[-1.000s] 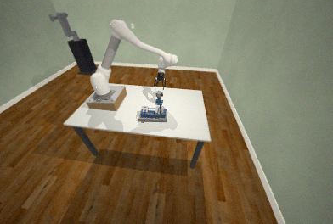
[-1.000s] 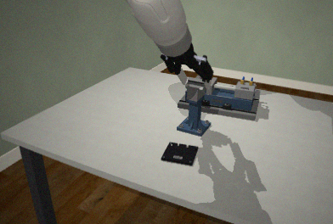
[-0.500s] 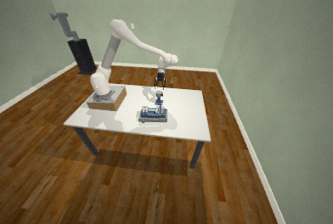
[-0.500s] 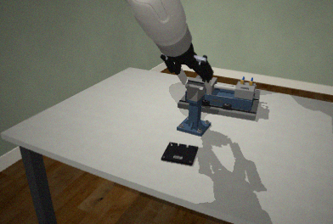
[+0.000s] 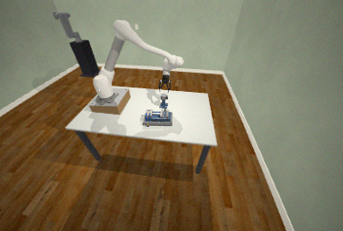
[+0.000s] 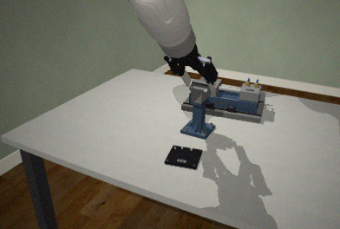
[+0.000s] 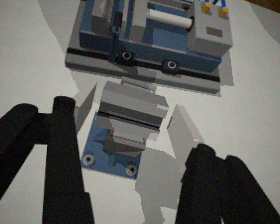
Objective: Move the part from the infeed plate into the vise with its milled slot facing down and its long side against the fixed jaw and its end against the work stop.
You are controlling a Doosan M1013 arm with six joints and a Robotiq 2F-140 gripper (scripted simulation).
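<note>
The part lies 20 mm below my hand and 10 mm to the right of it. The rest, counted from my hand: work stop 180 mm to the right, 90 mm below, 50 mm ahead; then blue foot 180 mm below, 10 mm to the right; then blue v-block stand 120 mm below, 10 mm to the right.
</note>
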